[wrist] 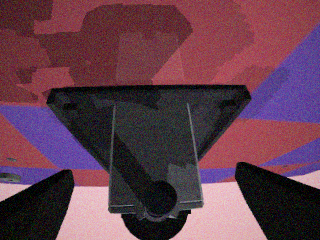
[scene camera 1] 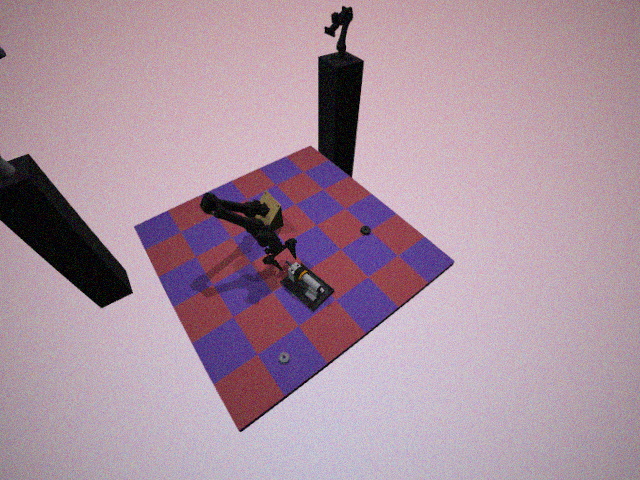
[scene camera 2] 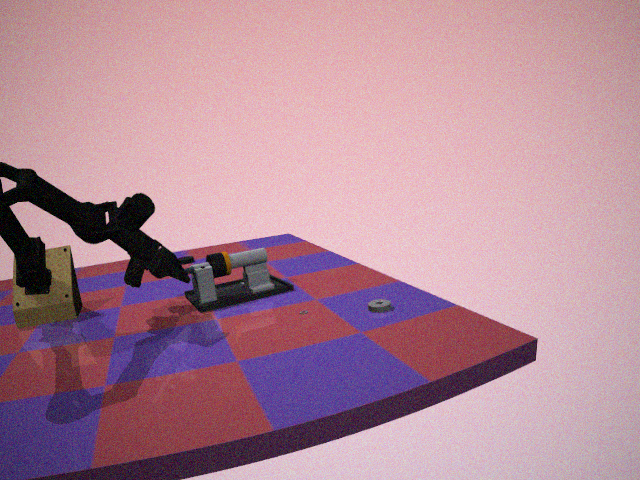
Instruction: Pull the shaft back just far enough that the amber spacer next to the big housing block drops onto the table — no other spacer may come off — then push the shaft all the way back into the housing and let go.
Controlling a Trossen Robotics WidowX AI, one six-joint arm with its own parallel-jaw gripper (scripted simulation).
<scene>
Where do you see a housing block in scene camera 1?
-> At 312,291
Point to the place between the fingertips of my gripper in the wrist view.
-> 157,174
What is my gripper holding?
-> Nothing.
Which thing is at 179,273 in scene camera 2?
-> My gripper.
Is my gripper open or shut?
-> Open.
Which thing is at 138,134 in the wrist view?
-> A housing block.
</scene>
